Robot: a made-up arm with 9 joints. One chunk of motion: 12 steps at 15 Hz.
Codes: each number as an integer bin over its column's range. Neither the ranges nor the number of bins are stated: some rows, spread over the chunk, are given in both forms.
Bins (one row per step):
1: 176 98 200 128 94 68 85 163 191
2: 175 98 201 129 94 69 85 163 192
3: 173 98 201 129 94 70 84 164 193
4: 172 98 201 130 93 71 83 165 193
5: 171 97 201 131 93 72 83 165 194
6: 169 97 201 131 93 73 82 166 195
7: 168 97 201 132 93 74 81 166 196
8: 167 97 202 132 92 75 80 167 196
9: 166 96 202 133 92 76 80 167 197
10: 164 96 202 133 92 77 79 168 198
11: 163 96 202 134 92 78 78 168 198
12: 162 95 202 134 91 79 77 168 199
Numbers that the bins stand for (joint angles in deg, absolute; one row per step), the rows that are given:
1: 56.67 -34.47 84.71 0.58 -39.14 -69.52 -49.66 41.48 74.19
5: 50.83 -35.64 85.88 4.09 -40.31 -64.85 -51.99 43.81 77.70
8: 46.15 -35.64 87.05 5.26 -41.48 -61.34 -55.50 46.15 80.03
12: 40.31 -37.97 87.05 7.59 -42.65 -56.67 -59.00 47.32 83.54
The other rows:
2: 55.50 -34.47 85.88 1.75 -39.14 -68.35 -49.66 41.48 75.36
3: 53.16 -34.47 85.88 1.75 -39.14 -67.18 -50.83 42.65 76.53
4: 51.99 -34.47 85.88 2.92 -40.31 -66.01 -51.99 43.81 76.53
6: 48.49 -35.64 85.88 4.09 -40.31 -63.68 -53.16 44.98 78.87
7: 47.32 -35.64 85.88 5.26 -40.31 -62.51 -54.33 44.98 80.03
9: 44.98 -36.80 87.05 6.43 -41.48 -60.17 -55.50 46.15 81.20
10: 42.65 -36.80 87.05 6.43 -41.48 -59.00 -56.67 47.32 82.37
11: 41.48 -36.80 87.05 7.59 -41.48 -57.84 -57.84 47.32 82.37

